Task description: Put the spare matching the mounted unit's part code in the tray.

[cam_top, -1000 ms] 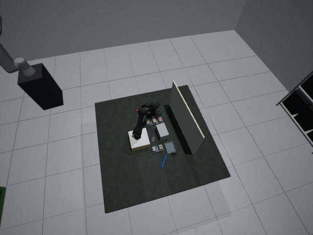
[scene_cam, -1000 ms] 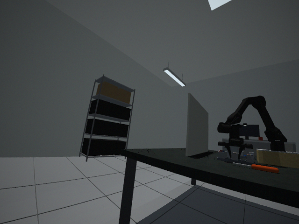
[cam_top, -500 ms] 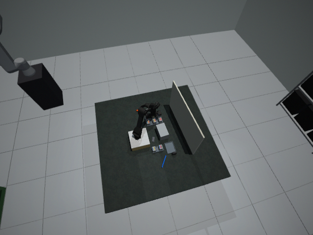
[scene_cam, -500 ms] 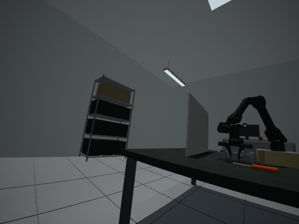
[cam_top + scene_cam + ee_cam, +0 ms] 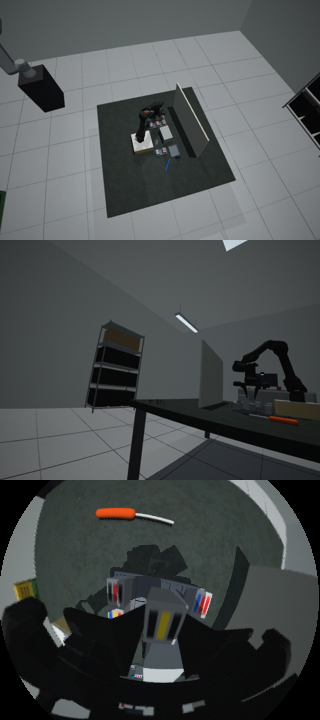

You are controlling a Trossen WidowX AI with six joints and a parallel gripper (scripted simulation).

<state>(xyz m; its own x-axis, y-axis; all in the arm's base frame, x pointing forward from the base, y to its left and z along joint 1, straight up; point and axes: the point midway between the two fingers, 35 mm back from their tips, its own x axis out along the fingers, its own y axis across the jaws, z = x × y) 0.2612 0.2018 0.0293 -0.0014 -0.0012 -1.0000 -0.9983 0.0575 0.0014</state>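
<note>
My gripper tip is now 420 mm to the left of the grey tray, 80 mm above it and 50 mm short of it. Round my gripper tip: tall upright panel 260 mm ahead, 230 mm to the right, 140 mm above; blue pen 540 mm to the right, 80 mm below, 80 mm behind; spare 20 mm above.
</note>
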